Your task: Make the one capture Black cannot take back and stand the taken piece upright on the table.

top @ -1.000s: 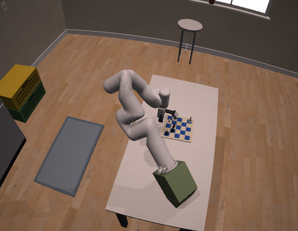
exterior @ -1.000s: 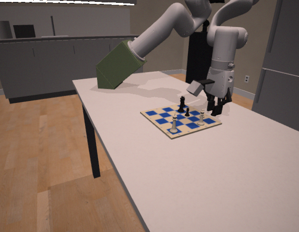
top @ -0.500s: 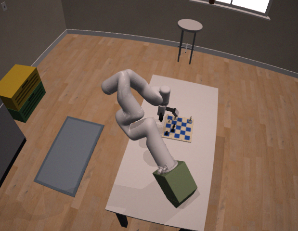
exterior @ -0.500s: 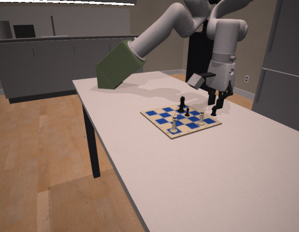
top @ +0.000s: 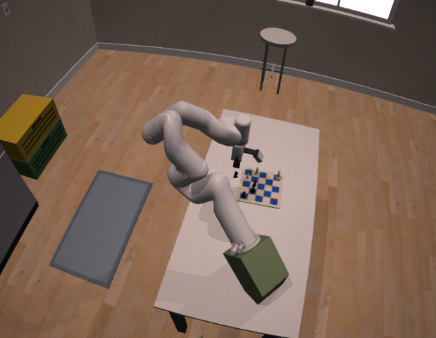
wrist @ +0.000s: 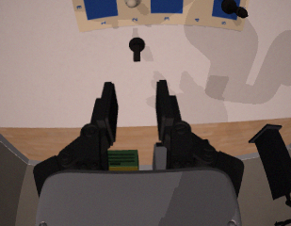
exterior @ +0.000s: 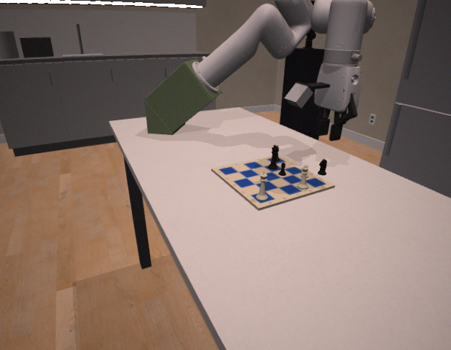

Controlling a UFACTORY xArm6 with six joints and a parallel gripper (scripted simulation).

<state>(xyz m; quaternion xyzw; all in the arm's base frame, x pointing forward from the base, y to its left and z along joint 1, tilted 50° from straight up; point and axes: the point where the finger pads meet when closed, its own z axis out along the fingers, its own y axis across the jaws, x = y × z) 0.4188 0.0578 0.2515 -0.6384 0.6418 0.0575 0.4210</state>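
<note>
My hand is 200 mm to the left of the white piece, 90 mm short of it and 80 mm above it. Also, from my hand: black pawn (110 mm to the right, 100 mm below, 10 mm behind); tall black piece (120 mm to the right, 80 mm below, 50 mm behind); black knight (100 mm below).
</note>
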